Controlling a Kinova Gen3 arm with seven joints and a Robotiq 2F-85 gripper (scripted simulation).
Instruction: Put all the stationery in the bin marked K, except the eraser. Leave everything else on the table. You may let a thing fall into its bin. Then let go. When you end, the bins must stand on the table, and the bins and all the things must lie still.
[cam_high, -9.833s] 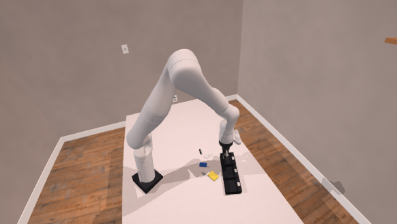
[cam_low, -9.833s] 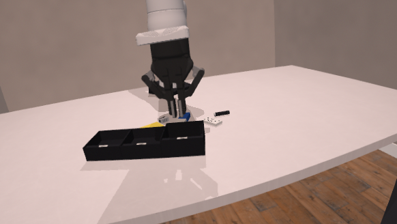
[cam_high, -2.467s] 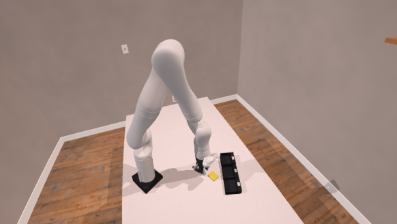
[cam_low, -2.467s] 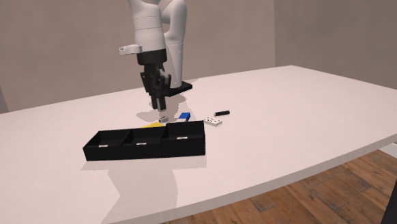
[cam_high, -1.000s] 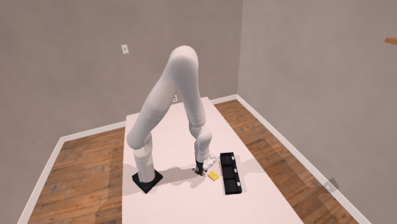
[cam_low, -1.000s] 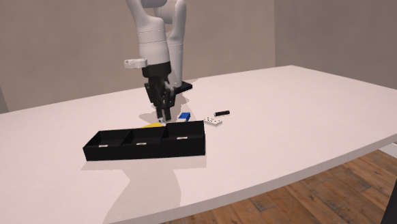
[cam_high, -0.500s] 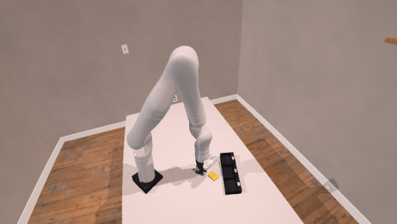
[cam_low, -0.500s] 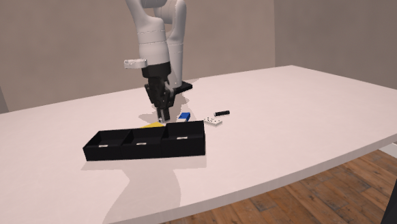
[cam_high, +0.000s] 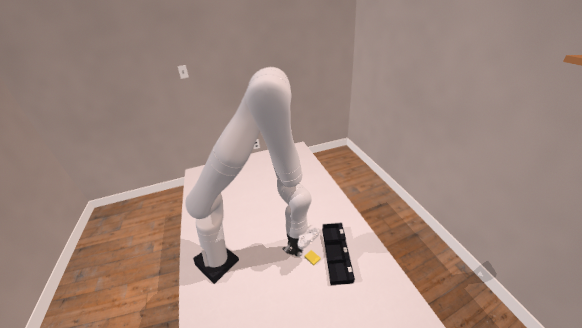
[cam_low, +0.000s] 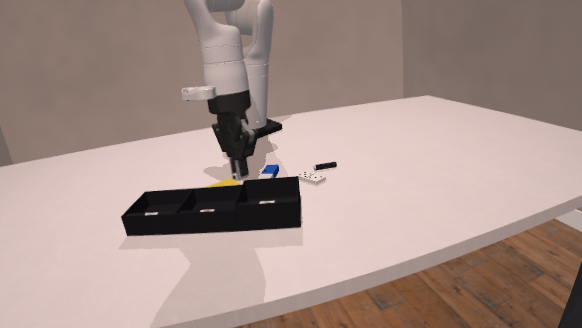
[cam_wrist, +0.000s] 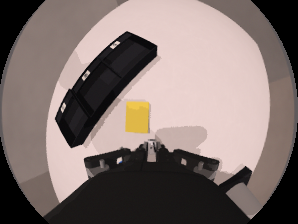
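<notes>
Right now my hand is 40 mm short of the blue block, 40 mm to the right of it and 20 mm above it. Also, from my hand: white domino 80 mm ahead, 110 mm to the left, 20 mm below; then white-grey thing 10 mm below; then yellow pad 40 mm ahead, 40 mm to the right, 20 mm below.
</notes>
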